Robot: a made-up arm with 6 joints.
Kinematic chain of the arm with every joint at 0, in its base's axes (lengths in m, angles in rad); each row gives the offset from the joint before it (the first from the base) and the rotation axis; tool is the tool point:
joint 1: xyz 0 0 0.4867 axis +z
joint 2: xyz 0.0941 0 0 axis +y
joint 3: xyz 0 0 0.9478 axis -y
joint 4: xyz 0 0 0.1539 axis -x
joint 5: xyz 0.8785 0 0 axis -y
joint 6: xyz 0.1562 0 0 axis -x
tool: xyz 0 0 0
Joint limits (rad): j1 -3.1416..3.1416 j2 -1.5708..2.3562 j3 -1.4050..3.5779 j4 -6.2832..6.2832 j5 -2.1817..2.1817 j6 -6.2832..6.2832
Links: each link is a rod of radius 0.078 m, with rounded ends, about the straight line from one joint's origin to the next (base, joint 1, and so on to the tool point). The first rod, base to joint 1, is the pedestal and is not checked.
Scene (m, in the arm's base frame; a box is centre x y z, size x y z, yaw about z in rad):
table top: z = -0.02
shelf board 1: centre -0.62 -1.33 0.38 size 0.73 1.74 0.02 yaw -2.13
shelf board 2: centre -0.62 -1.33 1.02 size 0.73 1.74 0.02 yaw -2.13
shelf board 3: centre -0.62 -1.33 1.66 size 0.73 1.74 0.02 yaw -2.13
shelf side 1: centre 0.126 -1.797 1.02 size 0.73 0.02 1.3 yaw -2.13
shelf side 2: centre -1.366 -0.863 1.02 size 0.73 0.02 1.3 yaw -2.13
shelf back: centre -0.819 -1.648 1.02 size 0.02 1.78 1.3 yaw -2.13
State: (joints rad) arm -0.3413 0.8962 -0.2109 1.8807 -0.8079 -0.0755
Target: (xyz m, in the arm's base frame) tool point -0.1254 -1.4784 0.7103
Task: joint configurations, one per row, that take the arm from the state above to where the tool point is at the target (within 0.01 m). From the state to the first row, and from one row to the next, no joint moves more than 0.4 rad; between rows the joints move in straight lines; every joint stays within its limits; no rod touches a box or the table.
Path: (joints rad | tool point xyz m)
1: -0.1524 0.8354 0.1725 1.7962 -0.9369 -0.0644 | 1.6363 -0.3754 0.6685
2: 0.0365 0.7747 0.5558 1.7116 -1.0660 -0.0532 | 1.7297 -0.0723 1.1258
3: 0.2254 0.7139 0.9392 1.6271 -1.1950 -0.0421 | 1.5829 0.2141 1.5701
4: 0.4143 0.6532 1.3225 1.5426 -1.3240 -0.0309 | 1.2475 0.3832 1.9255
5: 0.6513 0.4265 1.6845 1.6647 -1.3596 -0.0398 | 0.5746 0.2468 2.2684
6: 0.8883 0.1998 2.0464 1.7868 -1.3952 -0.0487 | 0.0256 -0.2067 2.2363
7: 1.1253 -0.0269 2.4083 1.9089 -1.4309 -0.0577 | -0.1913 -0.7392 1.8624
8: 1.3622 -0.2536 2.7702 2.0310 -1.4665 -0.0666 | -0.0830 -1.0643 1.2880
9: 1.5992 -0.4803 3.1322 2.1531 -1.5021 -0.0755 | 0.1593 -1.0234 0.7103
10: 1.4985 -0.6679 2.8034 2.1262 -1.4153 -0.0755 | 0.0390 -1.2770 0.7160
11: 1.3978 -0.8555 2.4747 2.0993 -1.3286 -0.0755 | -0.1254 -1.4784 0.7103

